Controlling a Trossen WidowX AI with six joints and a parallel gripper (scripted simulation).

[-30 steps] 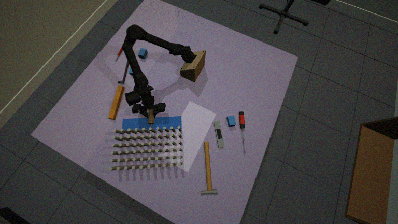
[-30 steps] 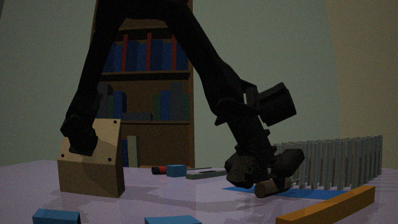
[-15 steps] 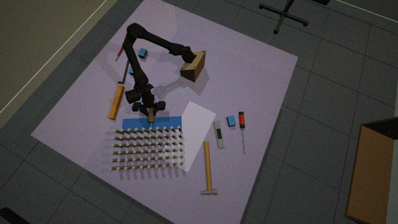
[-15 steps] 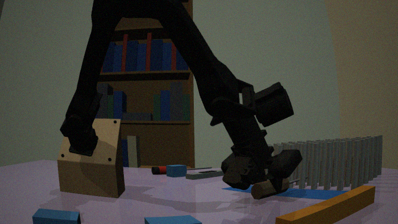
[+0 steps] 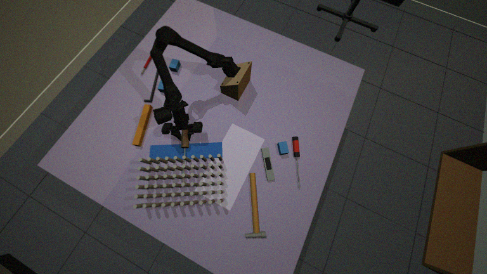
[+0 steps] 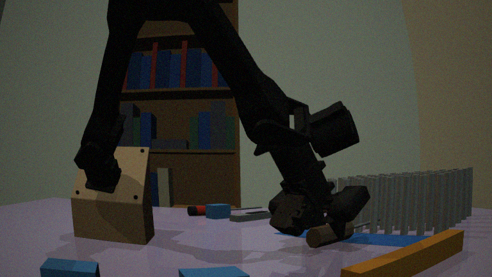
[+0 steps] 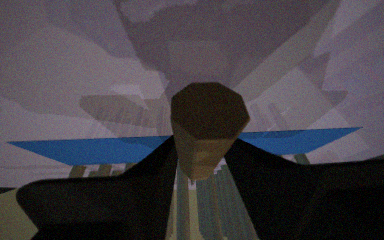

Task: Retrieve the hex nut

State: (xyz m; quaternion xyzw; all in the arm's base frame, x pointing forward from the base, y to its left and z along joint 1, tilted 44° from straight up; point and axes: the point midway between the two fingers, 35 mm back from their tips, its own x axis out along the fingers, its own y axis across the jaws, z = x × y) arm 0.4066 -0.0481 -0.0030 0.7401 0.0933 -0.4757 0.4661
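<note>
Right now the blue taped strip is 40 mm ahead of my gripper tip, 30 mm to the left of it and 10 mm below it. Round my gripper tip: orange bar 240 mm to the right, 60 mm ahead; wooden-handled awl 80 mm ahead, 60 mm to the left; grey block 410 mm to the left, 130 mm behind.
</note>
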